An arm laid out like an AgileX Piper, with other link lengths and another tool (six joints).
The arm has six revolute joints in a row. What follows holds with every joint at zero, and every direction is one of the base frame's. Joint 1 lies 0.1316 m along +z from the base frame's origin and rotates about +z. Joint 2 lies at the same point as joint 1 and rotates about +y. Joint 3 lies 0.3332 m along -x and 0.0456 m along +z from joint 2 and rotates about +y. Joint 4 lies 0.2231 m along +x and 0.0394 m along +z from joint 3 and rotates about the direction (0.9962, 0, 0.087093). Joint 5 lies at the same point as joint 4 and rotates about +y. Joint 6 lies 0.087 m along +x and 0.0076 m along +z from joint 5 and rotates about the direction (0.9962, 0, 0.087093). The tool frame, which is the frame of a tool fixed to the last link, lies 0.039 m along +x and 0.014 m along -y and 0.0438 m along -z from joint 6; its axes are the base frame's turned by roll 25.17, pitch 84.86 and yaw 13.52 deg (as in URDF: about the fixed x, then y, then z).
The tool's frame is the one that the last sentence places.
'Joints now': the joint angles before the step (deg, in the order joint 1, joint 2, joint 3, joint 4, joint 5, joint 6). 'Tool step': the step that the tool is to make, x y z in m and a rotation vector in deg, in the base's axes. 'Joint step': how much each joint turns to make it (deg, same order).
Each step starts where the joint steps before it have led.
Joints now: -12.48, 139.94, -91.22, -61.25, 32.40, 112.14
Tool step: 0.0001, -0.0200, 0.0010, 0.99, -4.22, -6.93
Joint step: -2.50, -0.01, 0.01, -2.29, -0.16, 8.01
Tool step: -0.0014, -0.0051, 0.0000, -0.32, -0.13, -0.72
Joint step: -0.53, 0.01, 0.05, -0.68, 0.17, 0.72
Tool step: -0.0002, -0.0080, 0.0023, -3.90, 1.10, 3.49
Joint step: -0.14, 0.00, 0.00, -5.53, 0.17, 0.11
